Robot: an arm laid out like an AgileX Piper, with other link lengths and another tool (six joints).
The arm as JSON. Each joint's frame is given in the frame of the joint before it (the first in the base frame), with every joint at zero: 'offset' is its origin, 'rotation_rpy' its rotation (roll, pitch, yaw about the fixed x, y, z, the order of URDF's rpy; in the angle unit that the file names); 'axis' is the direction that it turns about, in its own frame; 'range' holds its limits. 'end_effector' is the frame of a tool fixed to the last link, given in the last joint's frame.
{
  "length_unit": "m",
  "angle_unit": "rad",
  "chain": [
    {
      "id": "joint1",
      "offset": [
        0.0,
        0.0,
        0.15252
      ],
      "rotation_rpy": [
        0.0,
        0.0,
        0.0
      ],
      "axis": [
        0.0,
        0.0,
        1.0
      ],
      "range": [
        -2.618,
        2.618
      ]
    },
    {
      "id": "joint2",
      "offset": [
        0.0,
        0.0,
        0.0
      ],
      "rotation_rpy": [
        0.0,
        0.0,
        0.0
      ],
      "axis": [
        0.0,
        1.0,
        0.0
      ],
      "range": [
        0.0,
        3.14
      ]
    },
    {
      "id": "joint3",
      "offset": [
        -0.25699,
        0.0,
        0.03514
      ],
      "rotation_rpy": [
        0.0,
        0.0,
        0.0
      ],
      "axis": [
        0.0,
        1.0,
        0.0
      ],
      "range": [
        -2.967,
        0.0
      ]
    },
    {
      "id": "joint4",
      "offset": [
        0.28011,
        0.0,
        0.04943
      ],
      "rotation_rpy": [
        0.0,
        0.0,
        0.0
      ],
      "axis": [
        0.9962,
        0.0,
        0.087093
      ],
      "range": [
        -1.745,
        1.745
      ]
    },
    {
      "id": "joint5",
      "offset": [
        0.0,
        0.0,
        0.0
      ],
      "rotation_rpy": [
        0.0,
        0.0,
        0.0
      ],
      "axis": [
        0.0,
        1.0,
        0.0
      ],
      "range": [
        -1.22,
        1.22
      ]
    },
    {
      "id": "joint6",
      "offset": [
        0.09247,
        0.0,
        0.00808
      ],
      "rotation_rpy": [
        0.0,
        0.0,
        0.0
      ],
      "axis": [
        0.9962,
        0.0,
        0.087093
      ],
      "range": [
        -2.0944,
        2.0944
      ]
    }
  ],
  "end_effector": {
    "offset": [
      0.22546,
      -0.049,
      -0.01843
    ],
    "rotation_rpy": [
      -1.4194,
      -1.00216,
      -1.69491
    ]
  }
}
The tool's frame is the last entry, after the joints.
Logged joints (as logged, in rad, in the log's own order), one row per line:
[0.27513, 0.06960, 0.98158, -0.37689, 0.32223, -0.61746]
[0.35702, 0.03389, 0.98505, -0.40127, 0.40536, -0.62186]
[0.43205, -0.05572, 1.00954, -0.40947, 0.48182, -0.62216]
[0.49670, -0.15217, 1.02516, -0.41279, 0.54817, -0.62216]
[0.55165, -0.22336, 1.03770, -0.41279, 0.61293, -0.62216]
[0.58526, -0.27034, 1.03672, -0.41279, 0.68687, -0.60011]
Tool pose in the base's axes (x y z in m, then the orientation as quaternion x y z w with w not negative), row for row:
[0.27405, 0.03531, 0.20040, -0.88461, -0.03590, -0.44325, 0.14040]
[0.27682, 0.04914, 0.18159, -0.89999, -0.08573, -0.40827, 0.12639]
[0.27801, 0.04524, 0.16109, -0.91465, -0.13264, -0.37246, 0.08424]
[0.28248, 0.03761, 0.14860, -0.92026, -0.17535, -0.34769, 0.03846]
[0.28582, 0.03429, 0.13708, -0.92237, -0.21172, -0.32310, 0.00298]
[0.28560, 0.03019, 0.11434, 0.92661, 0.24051, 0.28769, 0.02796]
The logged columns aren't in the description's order. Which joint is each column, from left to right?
Columns, left to right: joint1, joint4, joint5, joint6, joint2, joint3.
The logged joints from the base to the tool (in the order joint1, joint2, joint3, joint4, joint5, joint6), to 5 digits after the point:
[0.27513, 0.32223, -0.61746, 0.06960, 0.98158, -0.37689]
[0.35702, 0.40536, -0.62186, 0.03389, 0.98505, -0.40127]
[0.43205, 0.48182, -0.62216, -0.05572, 1.00954, -0.40947]
[0.49670, 0.54817, -0.62216, -0.15217, 1.02516, -0.41279]
[0.55165, 0.61293, -0.62216, -0.22336, 1.03770, -0.41279]
[0.58526, 0.68687, -0.60011, -0.27034, 1.03672, -0.41279]

